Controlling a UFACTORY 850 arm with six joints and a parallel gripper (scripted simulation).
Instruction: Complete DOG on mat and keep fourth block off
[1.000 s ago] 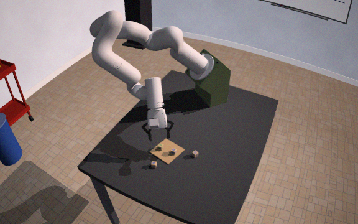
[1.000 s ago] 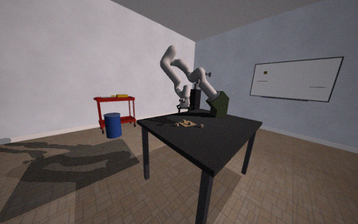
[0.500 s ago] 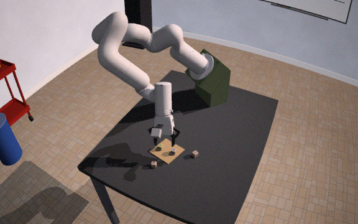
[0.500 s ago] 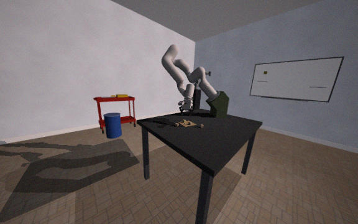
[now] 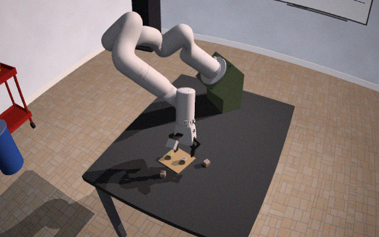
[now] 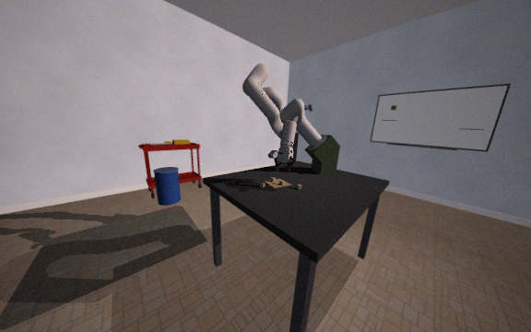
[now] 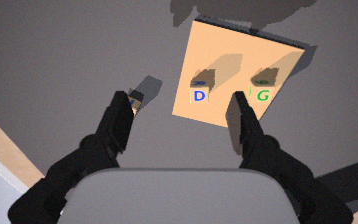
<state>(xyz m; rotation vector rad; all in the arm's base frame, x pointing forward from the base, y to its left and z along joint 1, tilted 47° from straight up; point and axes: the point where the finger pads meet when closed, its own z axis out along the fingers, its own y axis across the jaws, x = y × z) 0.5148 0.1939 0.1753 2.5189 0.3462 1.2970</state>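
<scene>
The wooden block is 70 mm behind my hand, 90 mm to the left of it and 90 mm below it. From my hand the other things lie so: tan mat: 20 mm behind, 60 mm to the right, 110 mm below.
</scene>
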